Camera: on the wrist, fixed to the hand. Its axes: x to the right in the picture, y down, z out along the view.
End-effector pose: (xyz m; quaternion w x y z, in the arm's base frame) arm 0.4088 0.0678 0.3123 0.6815 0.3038 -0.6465 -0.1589
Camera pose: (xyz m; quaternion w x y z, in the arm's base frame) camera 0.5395 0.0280 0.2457 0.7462 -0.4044 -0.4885 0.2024
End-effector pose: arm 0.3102 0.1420 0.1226 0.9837 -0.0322 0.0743 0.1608
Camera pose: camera 0.3122 0.0380 0.0119 0.5309 -0.2846 0.1683 0.7802
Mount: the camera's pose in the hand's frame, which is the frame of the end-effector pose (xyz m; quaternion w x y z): -0.0132 -0.0947 -0.1181 0.6694 -0.2938 0.1468 0.6664
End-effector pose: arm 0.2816 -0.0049 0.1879 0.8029 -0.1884 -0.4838 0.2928
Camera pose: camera 0.4089 -0.0875 0.1802 0.3580 -0.7274 -0.1665 0.5613
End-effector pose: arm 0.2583 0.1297 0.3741 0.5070 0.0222 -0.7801 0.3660
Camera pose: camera 0.3946 0.1261 0.4411 0.2165 -0.7076 -0.5701 0.3569
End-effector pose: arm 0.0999 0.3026 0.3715 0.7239 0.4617 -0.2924 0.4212
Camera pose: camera 0.1810 0.3854 0.2732 0.3824 -0.1603 -0.5208 0.7462
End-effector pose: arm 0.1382 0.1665 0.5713 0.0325 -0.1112 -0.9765 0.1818
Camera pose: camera 0.1439 0.1185 0.7153 0.0113 -0.7614 -0.6282 -0.1599
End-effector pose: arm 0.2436 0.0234 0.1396 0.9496 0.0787 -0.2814 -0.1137
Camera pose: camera 0.2818 -0.0541 0.0146 0.7758 -0.3971 -0.0680 0.4856
